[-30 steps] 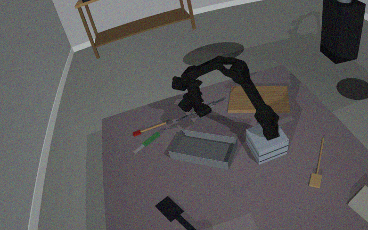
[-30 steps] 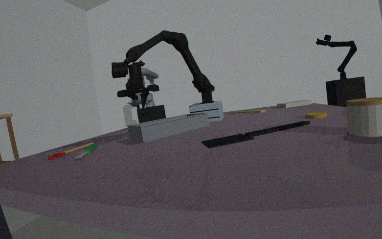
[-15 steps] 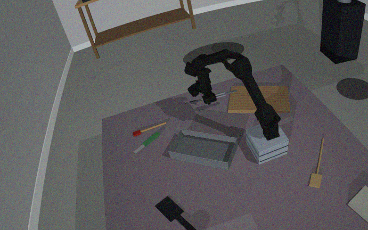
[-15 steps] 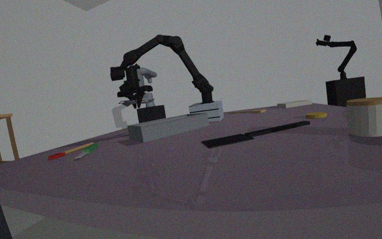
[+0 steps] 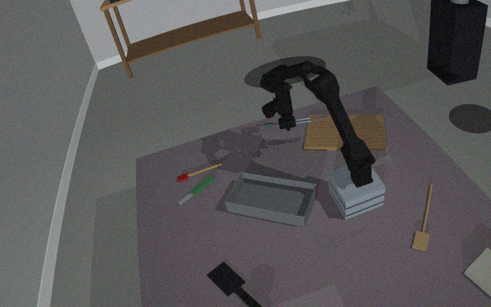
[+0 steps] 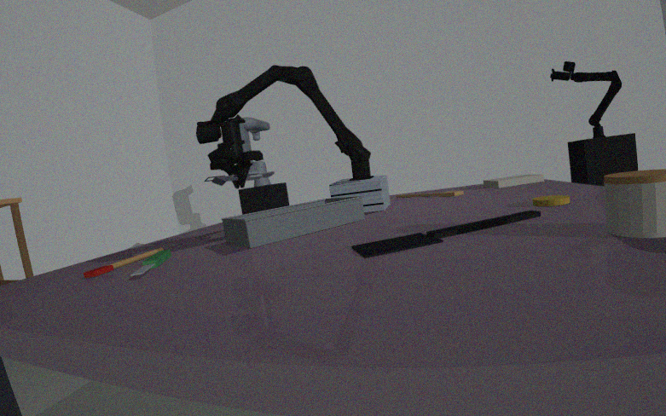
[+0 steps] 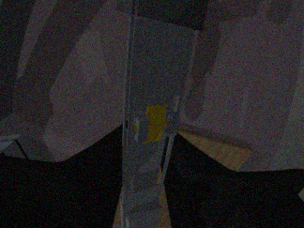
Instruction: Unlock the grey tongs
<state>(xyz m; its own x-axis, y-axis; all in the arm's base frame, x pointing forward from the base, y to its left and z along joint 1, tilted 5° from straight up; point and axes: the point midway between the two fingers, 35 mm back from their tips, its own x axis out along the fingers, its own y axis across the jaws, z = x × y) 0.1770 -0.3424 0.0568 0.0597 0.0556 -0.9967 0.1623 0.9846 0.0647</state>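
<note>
My gripper tip is 20 mm short of the yellow lock piece and 40 mm below it. Round my gripper tip: wooden board 260 mm behind, 40 mm to the right, 120 mm below; then green-handled tool 430 mm ahead, 100 mm to the left, 120 mm below; then grey roasting tin 140 mm ahead, 250 mm to the left, 100 mm below.
</note>
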